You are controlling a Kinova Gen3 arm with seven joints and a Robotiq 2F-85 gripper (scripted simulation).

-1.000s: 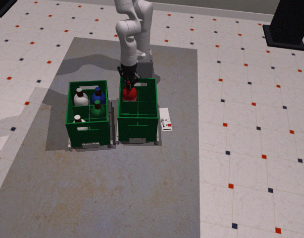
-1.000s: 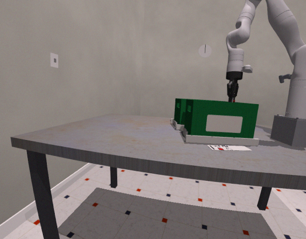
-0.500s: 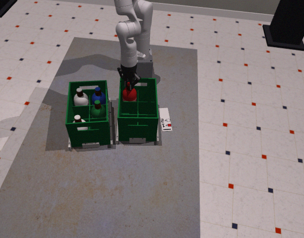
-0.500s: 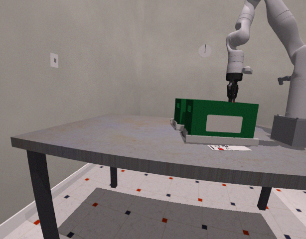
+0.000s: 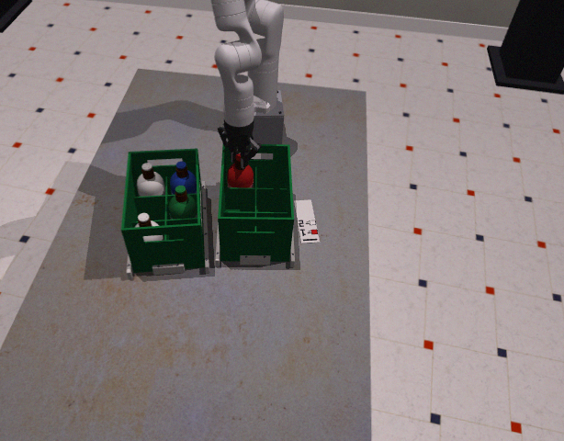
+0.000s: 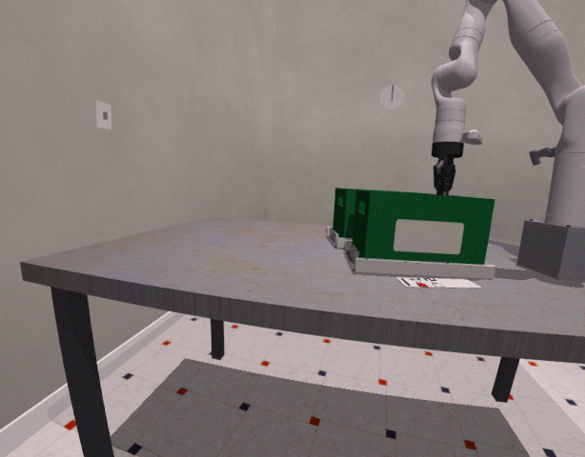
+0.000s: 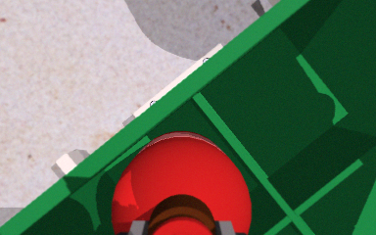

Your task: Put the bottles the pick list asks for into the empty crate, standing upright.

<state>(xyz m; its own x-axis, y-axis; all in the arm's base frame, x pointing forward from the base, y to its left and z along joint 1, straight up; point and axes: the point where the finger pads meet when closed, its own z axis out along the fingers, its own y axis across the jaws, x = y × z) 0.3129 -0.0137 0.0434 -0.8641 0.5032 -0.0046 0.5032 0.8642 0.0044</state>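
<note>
Right now my hand is 7 cm above the red-label bottle. From my hand the other things lie so: green bottle: 13 cm ahead, 13 cm to the right, 8 cm below; then blue bottle: 5 cm ahead, 15 cm to the right, 8 cm below; then pick list: 5 cm ahead, 20 cm to the left, 16 cm below.
</note>
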